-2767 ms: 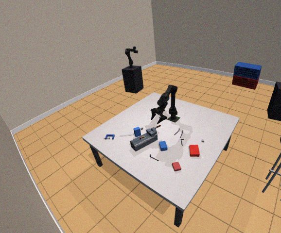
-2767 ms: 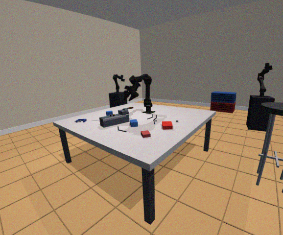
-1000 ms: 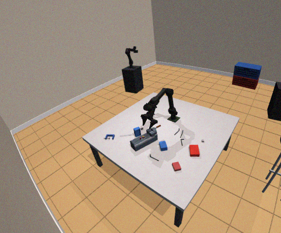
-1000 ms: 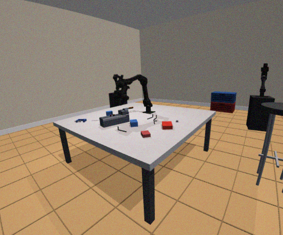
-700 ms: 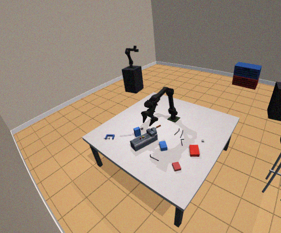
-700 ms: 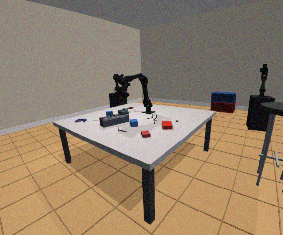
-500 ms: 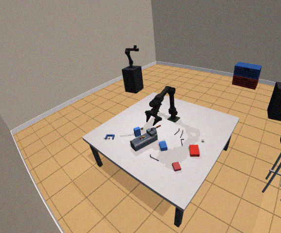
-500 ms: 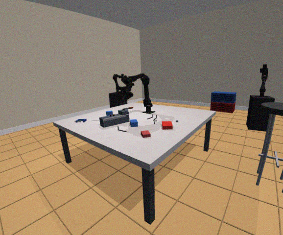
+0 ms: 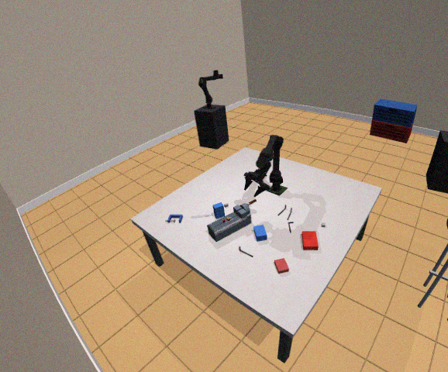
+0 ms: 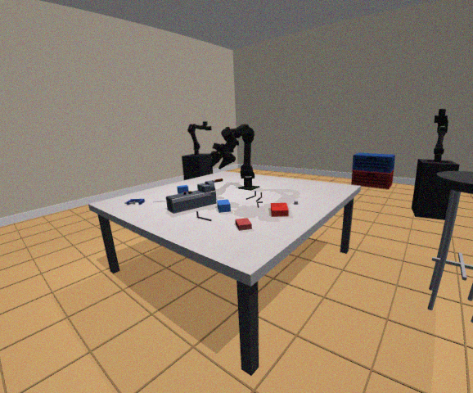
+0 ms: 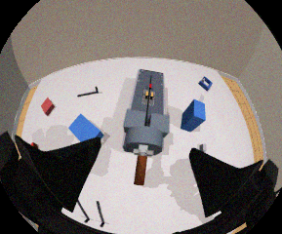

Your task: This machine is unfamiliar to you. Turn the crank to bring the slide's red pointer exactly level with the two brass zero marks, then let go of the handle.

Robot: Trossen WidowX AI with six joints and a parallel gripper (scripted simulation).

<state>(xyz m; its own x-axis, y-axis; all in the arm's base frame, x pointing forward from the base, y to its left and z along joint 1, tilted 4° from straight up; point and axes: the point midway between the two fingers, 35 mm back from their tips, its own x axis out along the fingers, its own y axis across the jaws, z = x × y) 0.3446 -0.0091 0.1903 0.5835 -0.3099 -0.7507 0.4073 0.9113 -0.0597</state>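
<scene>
Now: the brown crank handle 80 mm below my gripper tip, 20 mm behind it and 10 mm to the left of it. From my gripper tip the other things lie so: red pointer: 170 mm ahead, 110 mm below, 90 mm to the right.
</scene>
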